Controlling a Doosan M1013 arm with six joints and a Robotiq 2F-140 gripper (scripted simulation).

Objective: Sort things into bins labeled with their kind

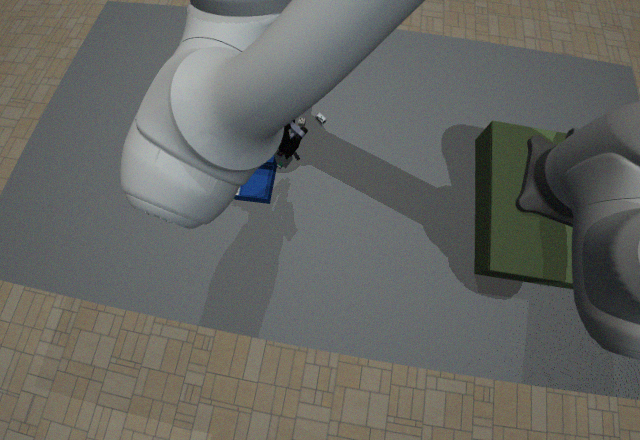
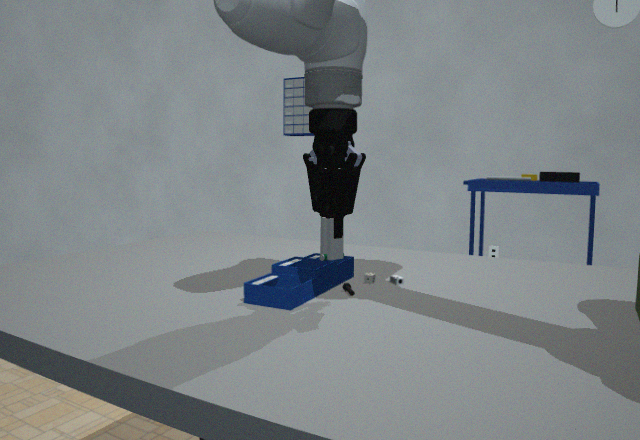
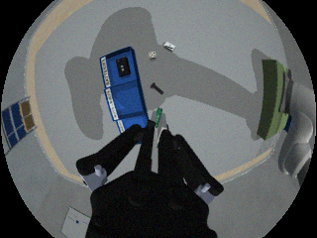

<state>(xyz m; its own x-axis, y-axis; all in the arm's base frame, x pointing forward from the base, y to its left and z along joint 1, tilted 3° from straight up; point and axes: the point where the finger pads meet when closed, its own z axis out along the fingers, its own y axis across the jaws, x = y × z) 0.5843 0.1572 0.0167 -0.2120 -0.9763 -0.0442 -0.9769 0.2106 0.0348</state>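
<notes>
My hand is 10 cm above the black thing, 6 cm to the left of it and 1 cm short of it. Also, from my hand: white piece 14 cm to the right, 9 cm below, 2 cm ahead; green thing 3 cm below.
</notes>
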